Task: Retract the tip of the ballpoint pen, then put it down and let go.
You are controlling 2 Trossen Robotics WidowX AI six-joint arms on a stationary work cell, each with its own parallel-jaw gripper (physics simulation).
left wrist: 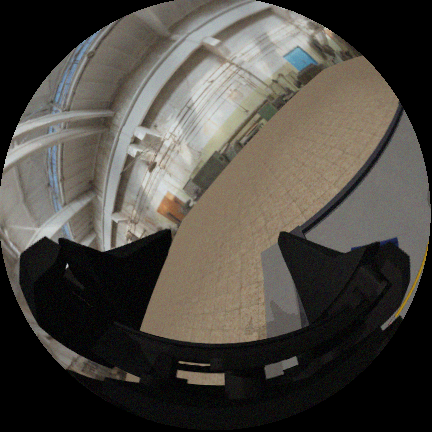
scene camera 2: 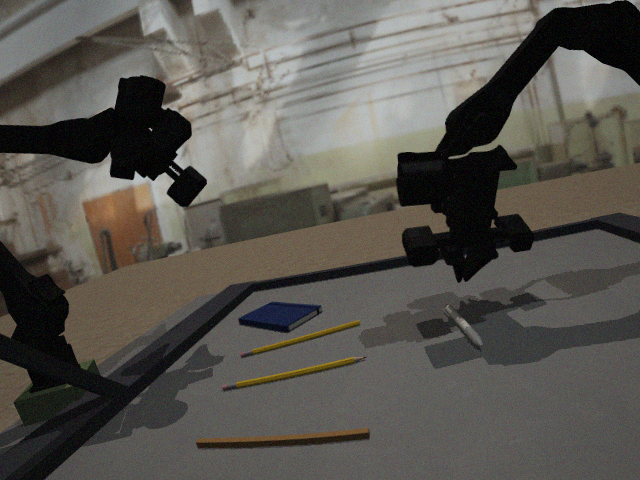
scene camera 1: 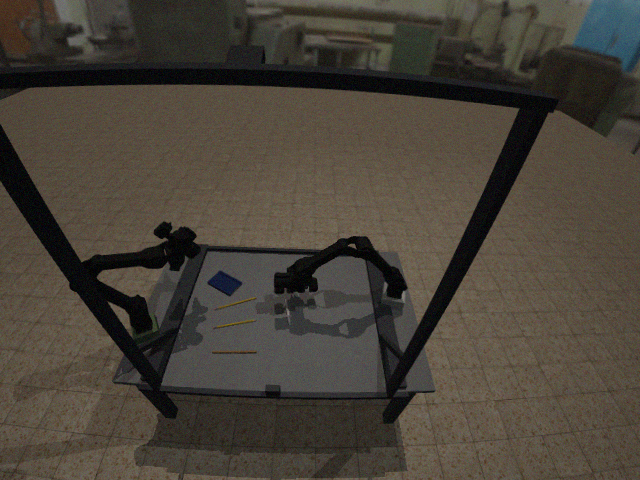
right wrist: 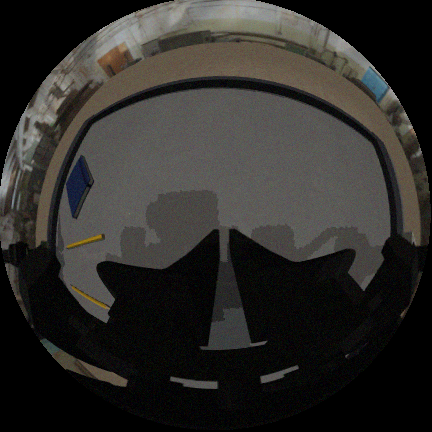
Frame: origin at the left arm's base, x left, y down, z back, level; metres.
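Where they show: left gripper, fingertip midpoint: point(left wrist: 226, 236) point(scene camera 2: 171, 167); right gripper, fingertip midpoint: point(scene camera 2: 461, 280) point(right wrist: 223, 234); left arm's base, link origin: point(scene camera 1: 143, 325); right arm's base, link origin: point(scene camera 1: 394, 292).
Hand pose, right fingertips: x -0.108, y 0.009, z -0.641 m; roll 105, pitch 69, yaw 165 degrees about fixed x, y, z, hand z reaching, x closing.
Observation:
Each offset is from my right fingertips to the top centre of the thing.
The white ballpoint pen {dz +0.071, dx -0.081, dy +0.018 m} point(scene camera 1: 288, 312) point(scene camera 2: 463, 326) lies on the table, slanting in scene camera 2; it is too small to tell if its tip is out, and it does not show in the right wrist view. My right gripper point(scene camera 2: 461, 277) point(right wrist: 223, 234) points down and hangs above the table over the pen's area, apart from the pen. Its fingertips are nearly together, with a narrow gap and nothing between them. My left gripper point(left wrist: 226, 236) is open and empty, raised high at the left, far from the pen.
A blue notebook {dz +0.261, dx +0.204, dy +0.019 m} point(scene camera 1: 224, 282) point(scene camera 2: 279, 316) point(right wrist: 77, 187) lies toward the back left. Two yellow pencils {dz +0.258, dx +0.068, dy +0.024 m} point(scene camera 1: 235, 303) {dz +0.296, dx -0.032, dy +0.022 m} point(scene camera 2: 299, 372) and an orange-brown stick {dz +0.346, dx -0.154, dy +0.024 m} point(scene camera 1: 234, 352) point(scene camera 2: 284, 438) lie left of the pen. A dark frame point(scene camera 1: 289, 394) edges the table.

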